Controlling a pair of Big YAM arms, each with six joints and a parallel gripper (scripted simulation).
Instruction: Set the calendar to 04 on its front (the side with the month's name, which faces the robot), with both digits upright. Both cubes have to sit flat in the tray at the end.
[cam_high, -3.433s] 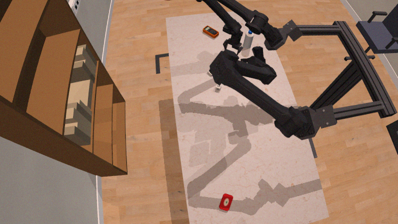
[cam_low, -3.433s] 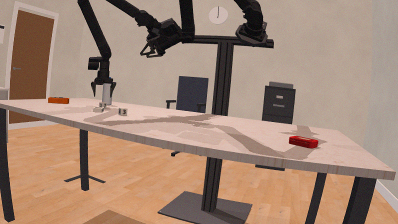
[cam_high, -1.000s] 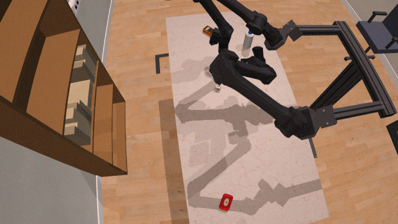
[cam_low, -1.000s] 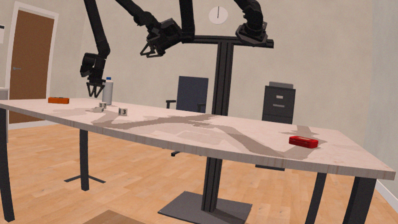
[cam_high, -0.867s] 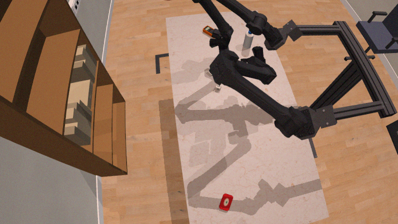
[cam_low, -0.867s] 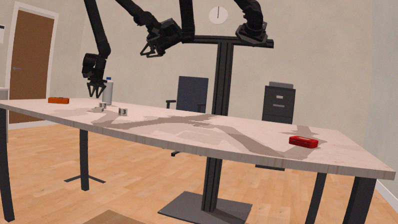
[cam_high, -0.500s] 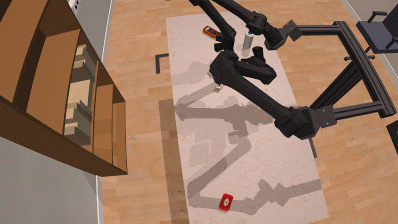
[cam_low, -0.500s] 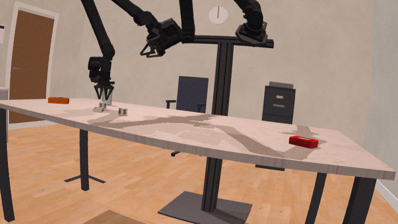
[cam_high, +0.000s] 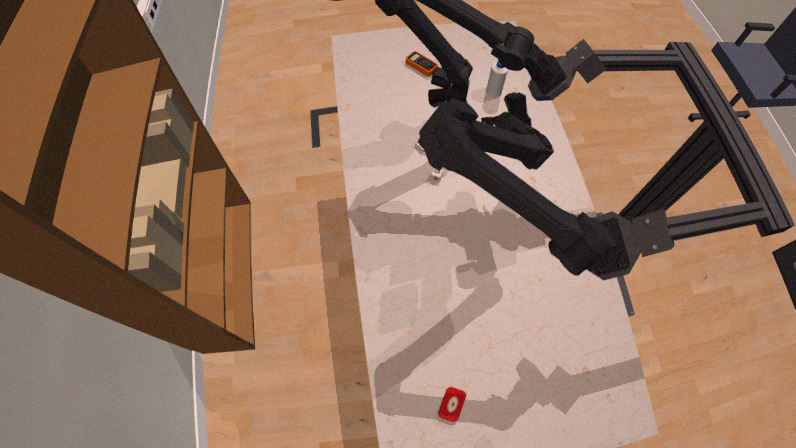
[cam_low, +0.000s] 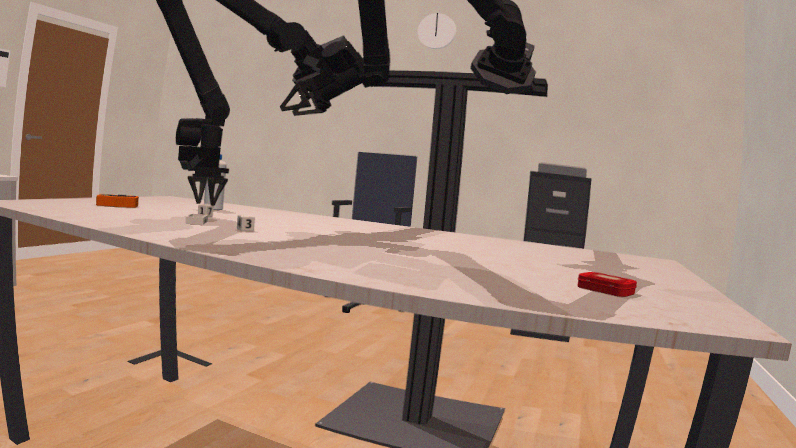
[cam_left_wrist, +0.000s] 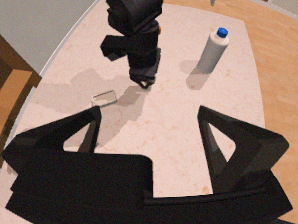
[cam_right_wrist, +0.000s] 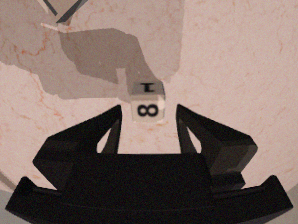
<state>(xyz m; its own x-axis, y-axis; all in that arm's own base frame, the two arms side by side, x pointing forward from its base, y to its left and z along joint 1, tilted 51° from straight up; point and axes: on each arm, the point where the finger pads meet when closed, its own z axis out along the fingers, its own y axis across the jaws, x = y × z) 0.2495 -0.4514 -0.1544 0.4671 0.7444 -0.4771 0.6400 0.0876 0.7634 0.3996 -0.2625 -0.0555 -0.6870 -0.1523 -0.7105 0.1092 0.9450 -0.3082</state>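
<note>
Now: right hand 23 cm to the right of the white cube, 10 cm short of it and 2 cm above it. Also, from my right hand: red tin 99 cm to the left, 17 cm ahead, 2 cm below; then white calendar tray 12 cm ahead, 9 cm to the left, 3 cm below; then white bottle 19 cm behind, 15 cm to the right, 4 cm above.
</note>
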